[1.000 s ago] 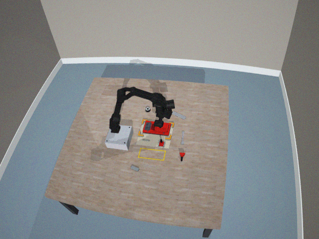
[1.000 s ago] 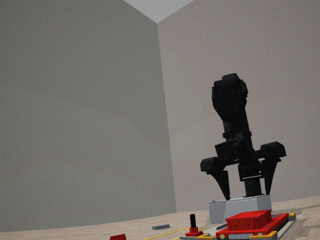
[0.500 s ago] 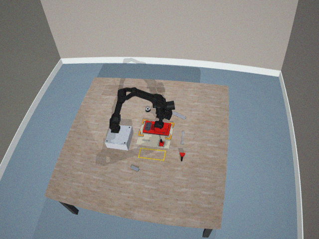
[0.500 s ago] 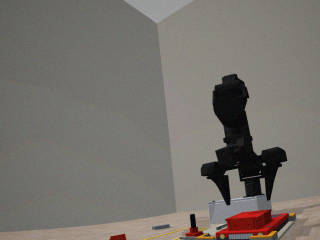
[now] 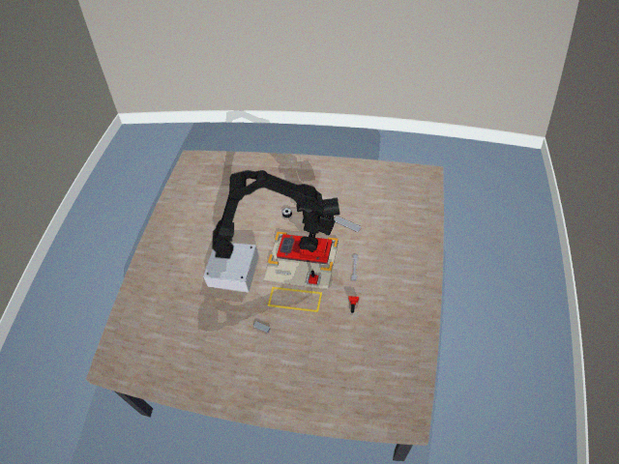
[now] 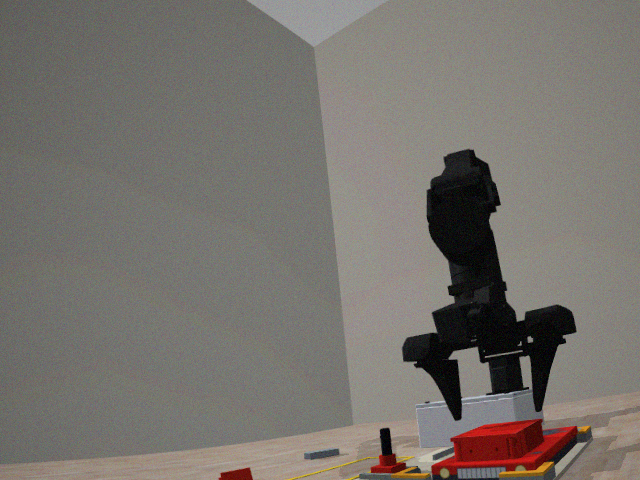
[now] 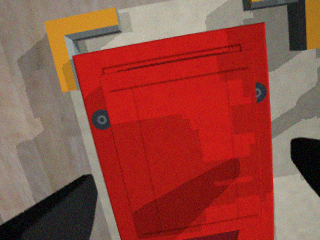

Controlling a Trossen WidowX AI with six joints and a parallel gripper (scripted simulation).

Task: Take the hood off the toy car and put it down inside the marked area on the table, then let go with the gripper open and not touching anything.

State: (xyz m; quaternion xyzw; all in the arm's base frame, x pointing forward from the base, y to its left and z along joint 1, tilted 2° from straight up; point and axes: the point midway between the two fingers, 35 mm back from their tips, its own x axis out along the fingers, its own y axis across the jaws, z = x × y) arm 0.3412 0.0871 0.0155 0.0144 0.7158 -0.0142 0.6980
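The red hood lies 2 cm below my gripper tip. From my gripper tip the other things lie so: black wheel: 18 cm to the left, 15 cm behind, 5 cm below.
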